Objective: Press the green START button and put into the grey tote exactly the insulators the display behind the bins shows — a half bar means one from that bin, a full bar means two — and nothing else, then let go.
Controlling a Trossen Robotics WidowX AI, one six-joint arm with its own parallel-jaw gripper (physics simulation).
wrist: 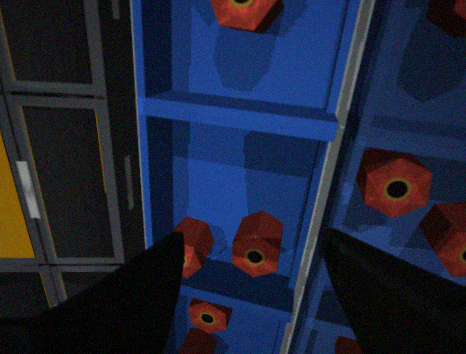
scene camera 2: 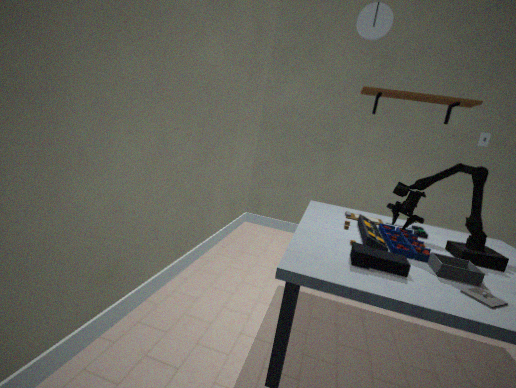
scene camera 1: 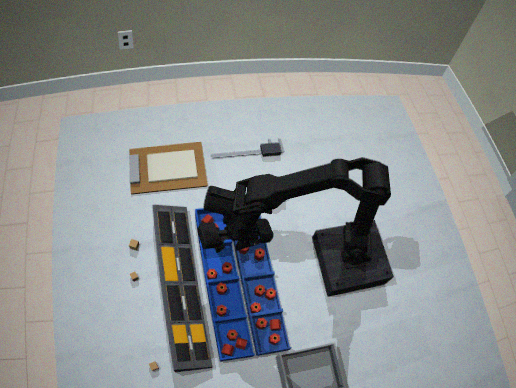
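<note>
My gripper (scene camera 1: 237, 235) (scene camera 2: 405, 220) (wrist: 253, 241) is open and empty. It hangs low over the far end of the blue bins (scene camera 1: 235, 301) (scene camera 2: 400, 243) (wrist: 238, 119). In the wrist view two red insulators (wrist: 256, 246) (wrist: 196, 246) lie side by side in the left row's compartment below the fingers, and another insulator (wrist: 387, 186) lies in the right row. The display (scene camera 1: 165, 300) (scene camera 2: 370, 232) left of the bins shows one yellow bar (scene camera 1: 169, 263) in its second row and two yellow bars (scene camera 1: 189, 333) in its fourth. The grey tote (scene camera 1: 310, 351) (scene camera 2: 441, 265) stands at the near end. The arm hides the START button in the overhead view.
A brown board (scene camera 1: 137, 186) with a white sheet lies at the back left. A grey bar tool (scene camera 1: 245, 152) lies beside it. Small wooden cubes (scene camera 1: 133, 244) (scene camera 1: 133, 275) (scene camera 1: 153, 366) lie left of the display. The arm's base (scene camera 1: 353, 262) stands right of the bins. A dark box (scene camera 2: 380, 259) sits near the table edge.
</note>
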